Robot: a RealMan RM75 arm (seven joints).
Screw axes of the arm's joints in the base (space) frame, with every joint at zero. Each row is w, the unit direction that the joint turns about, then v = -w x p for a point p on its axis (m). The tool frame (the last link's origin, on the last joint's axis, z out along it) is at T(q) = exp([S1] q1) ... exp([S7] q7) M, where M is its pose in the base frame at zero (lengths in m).
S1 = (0, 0, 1, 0, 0, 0)
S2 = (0, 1, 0, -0.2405, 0, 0)
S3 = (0, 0, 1, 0, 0, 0)
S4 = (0, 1, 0, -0.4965, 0, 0)
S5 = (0, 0, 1, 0, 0, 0)
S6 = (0, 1, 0, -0.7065, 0, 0)
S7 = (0, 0, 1, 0, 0, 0)
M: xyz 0 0 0.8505 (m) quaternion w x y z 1 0 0 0
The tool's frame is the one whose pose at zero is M.
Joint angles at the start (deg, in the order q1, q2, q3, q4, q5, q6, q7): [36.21 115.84 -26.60 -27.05 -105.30 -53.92 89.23]
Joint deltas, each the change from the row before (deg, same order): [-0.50 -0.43 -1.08 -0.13 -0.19 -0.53 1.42]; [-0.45 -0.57 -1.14 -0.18 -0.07 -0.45 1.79]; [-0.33 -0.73 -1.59 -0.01 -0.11 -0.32 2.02]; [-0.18 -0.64 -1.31 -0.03 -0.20 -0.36 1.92]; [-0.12 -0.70 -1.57 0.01 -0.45 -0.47 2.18]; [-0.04 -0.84 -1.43 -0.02 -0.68 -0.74 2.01]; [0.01 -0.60 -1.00 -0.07 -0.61 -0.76 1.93]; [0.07 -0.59 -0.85 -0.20 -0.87 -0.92 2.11]
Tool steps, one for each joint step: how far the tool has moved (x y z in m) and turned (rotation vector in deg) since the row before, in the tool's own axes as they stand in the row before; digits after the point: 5 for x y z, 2 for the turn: [0.00120 -0.00158 -0.00267 -0.32 0.85 0.49]; [-0.00028 -0.00230 -0.00285 -0.18 0.73 0.74]; [-0.00036 -0.00194 -0.00211 -0.23 1.11 0.64]; [-0.00081 -0.00120 -0.00150 -0.28 0.99 0.63]; [-0.00028 -0.00057 -0.00114 -0.42 1.41 0.57]; [-0.00122 -0.00073 -0.00164 -0.50 1.51 0.21]; [-0.00090 0.00006 -0.00118 -0.52 1.20 0.54]; [-0.00132 0.00033 -0.00129 -0.55 1.29 0.55]
